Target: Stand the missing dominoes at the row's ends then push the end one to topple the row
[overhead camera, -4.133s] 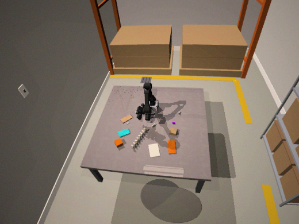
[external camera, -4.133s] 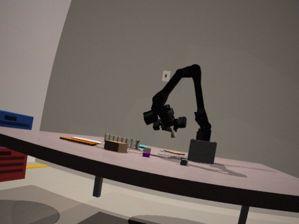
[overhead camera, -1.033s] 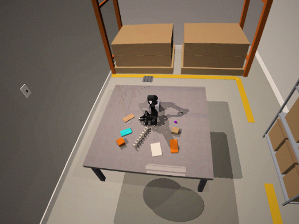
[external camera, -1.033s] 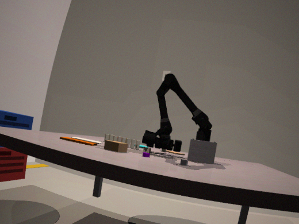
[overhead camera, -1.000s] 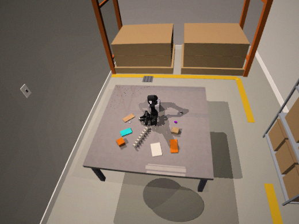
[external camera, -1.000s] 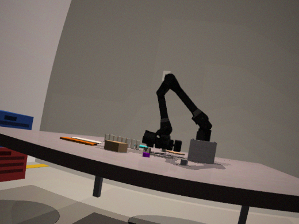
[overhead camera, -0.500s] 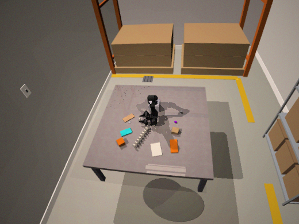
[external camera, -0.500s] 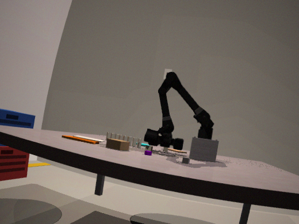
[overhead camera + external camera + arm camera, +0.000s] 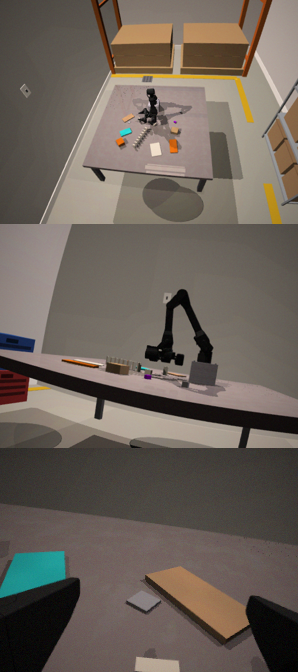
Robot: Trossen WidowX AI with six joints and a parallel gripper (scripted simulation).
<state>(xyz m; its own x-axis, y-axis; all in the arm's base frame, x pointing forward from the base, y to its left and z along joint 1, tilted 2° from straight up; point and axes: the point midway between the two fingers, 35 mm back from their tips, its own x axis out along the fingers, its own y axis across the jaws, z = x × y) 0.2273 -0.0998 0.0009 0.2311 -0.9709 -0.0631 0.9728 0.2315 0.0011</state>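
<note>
Right now my gripper tip is 150 mm to the left of the tan card, 90 mm above it and 20 mm past it. From my gripper tip the other things lie so: orange block 330 mm ahead, 110 mm to the right, 70 mm below; small purple piece 420 mm to the left, 80 mm below, 60 mm behind; cyan block 190 mm ahead, 110 mm to the right, 90 mm below.
</note>
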